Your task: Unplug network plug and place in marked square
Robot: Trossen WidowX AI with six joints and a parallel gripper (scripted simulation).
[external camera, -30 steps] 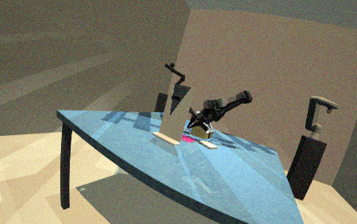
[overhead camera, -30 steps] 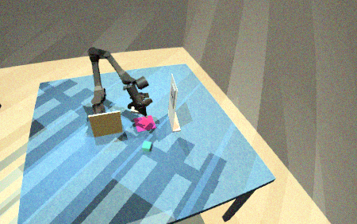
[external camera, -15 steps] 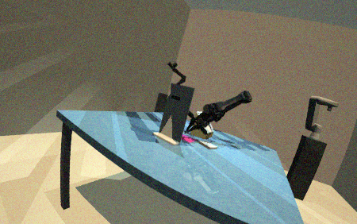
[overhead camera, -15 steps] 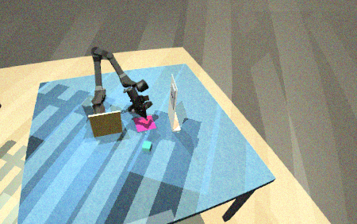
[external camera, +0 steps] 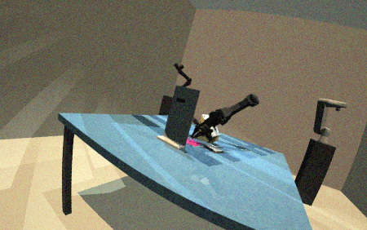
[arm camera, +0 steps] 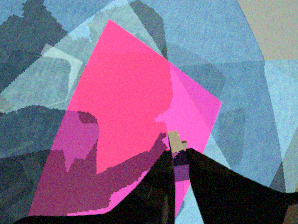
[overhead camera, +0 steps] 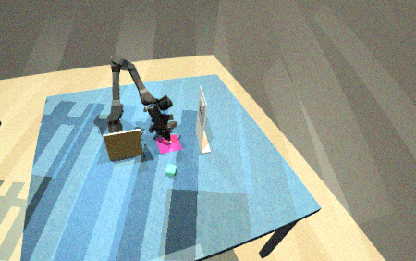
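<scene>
The magenta marked square lies 3 cm below my gripper tip. Round my gripper tip: teal cube: 19 cm to the right, 4 cm behind, 1 cm below; purple network plug: right at my gripper tip; flat pale block: 16 cm to the left, 2 cm below, 2 cm behind.
</scene>
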